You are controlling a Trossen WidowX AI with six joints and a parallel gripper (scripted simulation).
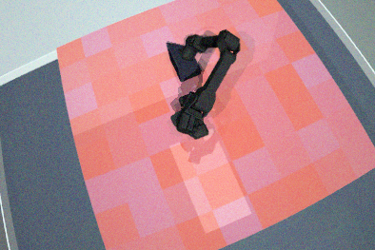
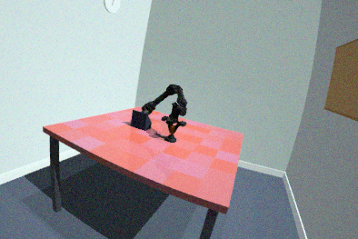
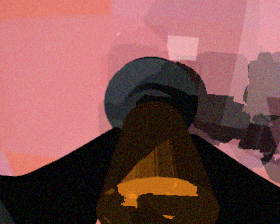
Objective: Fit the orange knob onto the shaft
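Now: the orange knob 20 mm above my gripper tip. Also, from my gripper tip: round dark pedestal 40 mm below.
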